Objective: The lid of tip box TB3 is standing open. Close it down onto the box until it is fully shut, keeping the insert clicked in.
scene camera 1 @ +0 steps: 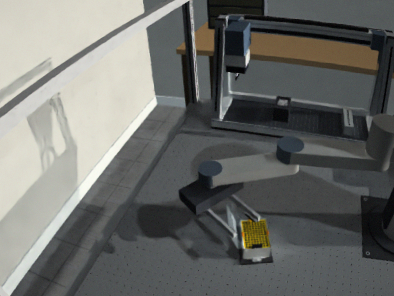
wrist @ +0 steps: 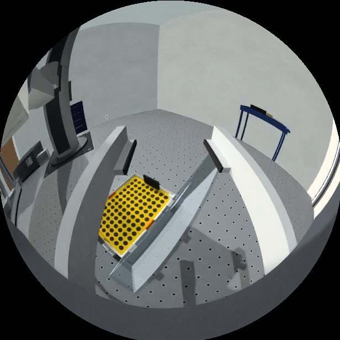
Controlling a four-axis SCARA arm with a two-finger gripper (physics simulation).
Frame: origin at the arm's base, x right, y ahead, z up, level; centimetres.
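Seen in the pictures: gripper, fingertip midpoint: point(scene camera 1: 247, 227).
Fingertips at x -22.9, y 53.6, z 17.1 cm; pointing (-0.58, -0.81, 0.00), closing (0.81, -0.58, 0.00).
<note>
Pixels of each thing's top centre, then the offset from my fingertips to it.
- Tip box TB3, top centre: point(scene camera 1: 255, 232) dx +6.1, dy -1.8, dz -9.2 cm
- clear lid, top centre: point(scene camera 1: 231, 215) dx +3.6, dy +5.5, dz -0.4 cm
Tip box TB3 point(scene camera 1: 256, 253) sits in a dark holder on the perforated deck. Its yellow insert point(scene camera 1: 255, 233) point(wrist: 132, 212) lies level in it, with orange tabs at the sides. The clear lid point(scene camera 1: 231, 216) point(wrist: 167, 232) stands open and steeply raised along the box's left long side in the scene view. My gripper point(scene camera 1: 247, 227) point(wrist: 170, 132) is shut at its narrow setting, with a wide gap between the fingers and nothing gripped. One finger's pad is at the lid's raised corner, touching or almost touching; the other is on the box's far side. Actual contact is unclear.
A framed gantry machine point(scene camera 1: 218, 75) stands behind, near a wooden table point(scene camera 1: 310, 52). The arm's base plate point(scene camera 1: 369, 240) is at the right. A blue stand point(wrist: 265, 116) is in the wrist view's distance. A pale wall point(scene camera 1: 110, 75) is at the left.
</note>
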